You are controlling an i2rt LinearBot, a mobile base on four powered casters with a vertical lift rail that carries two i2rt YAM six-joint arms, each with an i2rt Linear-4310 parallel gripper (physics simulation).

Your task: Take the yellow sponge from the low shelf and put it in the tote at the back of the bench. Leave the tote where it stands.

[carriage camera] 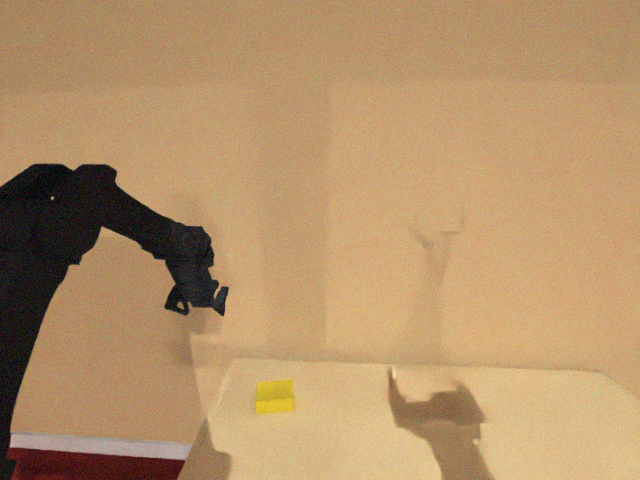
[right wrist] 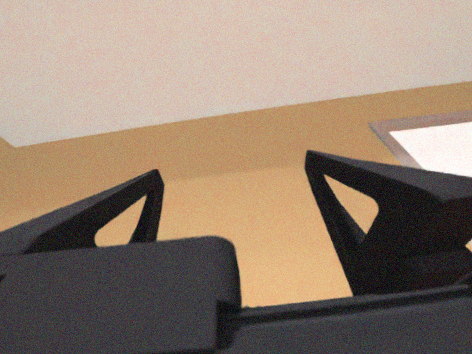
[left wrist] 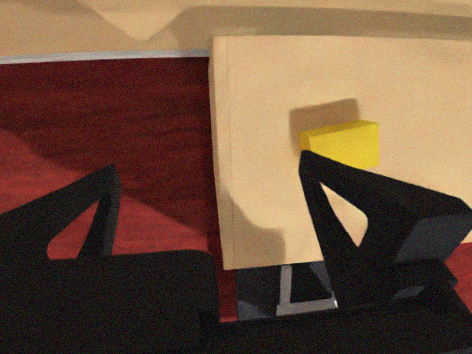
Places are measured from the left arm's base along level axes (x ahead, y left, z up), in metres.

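Pixels of known places: left gripper, fingertip midpoint: (carriage camera: 205,313) (left wrist: 210,167); right gripper, fingertip midpoint: (right wrist: 232,168).
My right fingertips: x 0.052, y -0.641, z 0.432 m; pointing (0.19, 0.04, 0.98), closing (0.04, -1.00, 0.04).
Behind a point stands the place of what it marks.
The yellow sponge (carriage camera: 275,397) {z -0.215, x 0.431, y -0.198 m} (left wrist: 345,145) {z -0.215, x 0.463, y -0.190 m} lies on the flat top of the low pale wood shelf (carriage camera: 351,392) {z -0.260, x 0.495, y -0.405 m} (left wrist: 270,65) {z -0.260, x 0.570, y -0.094 m}, near its left end. My left gripper (carriage camera: 201,314) {z -0.012, x 0.502, y -0.004 m} (left wrist: 210,167) {z -0.012, x 0.502, y -0.004 m} is open and empty. In the carriage camera it hangs above and to the left of the sponge. In the left wrist view the right fingertip overlaps the sponge's lower left corner, and the left fingertip shows over the floor. My right gripper (right wrist: 232,168) {z 0.432, x 0.052, y -0.641 m} is open and empty, with a plain wall behind it. The tote and the bench do not show in these views.
Dark red floor (carriage camera: 103,465) {z -0.870, x 0.612, y 0.605 m} (left wrist: 125,110) {z -0.870, x 0.479, y 0.287 m} lies left of the shelf. A tan wall (carriage camera: 361,206) {z 0.254, x 0.659, y -0.420 m} stands behind it, with a white skirting board (carriage camera: 103,442) {z -0.793, x 0.655, y 0.619 m} at its foot. Part of a dark and grey structure (left wrist: 286,285) shows below the shelf's near edge. A framed white panel (right wrist: 393,145) {z 1.030, x 0.635, y -1.365 m} is at the right.
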